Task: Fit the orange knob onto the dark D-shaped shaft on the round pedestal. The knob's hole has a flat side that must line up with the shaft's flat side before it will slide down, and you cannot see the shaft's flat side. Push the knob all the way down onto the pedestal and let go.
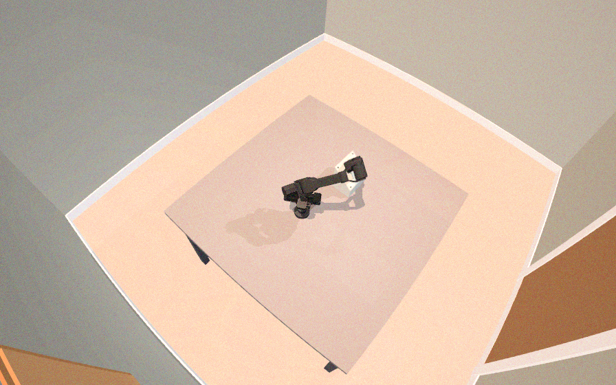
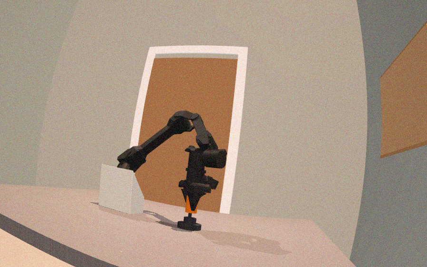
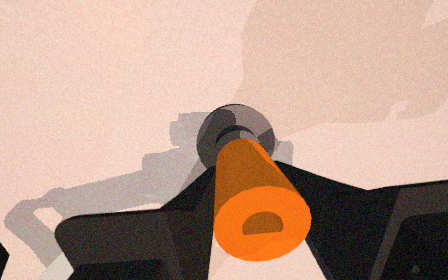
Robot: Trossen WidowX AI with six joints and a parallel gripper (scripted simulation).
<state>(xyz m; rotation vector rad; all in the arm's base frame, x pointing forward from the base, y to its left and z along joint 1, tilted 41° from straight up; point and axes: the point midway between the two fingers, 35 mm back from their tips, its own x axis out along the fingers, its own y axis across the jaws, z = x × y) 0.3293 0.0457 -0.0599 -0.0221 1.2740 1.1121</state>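
My gripper tip is 2 cm below the orange knob. The rest, counted from my gripper tip: pedestal 4 cm below.
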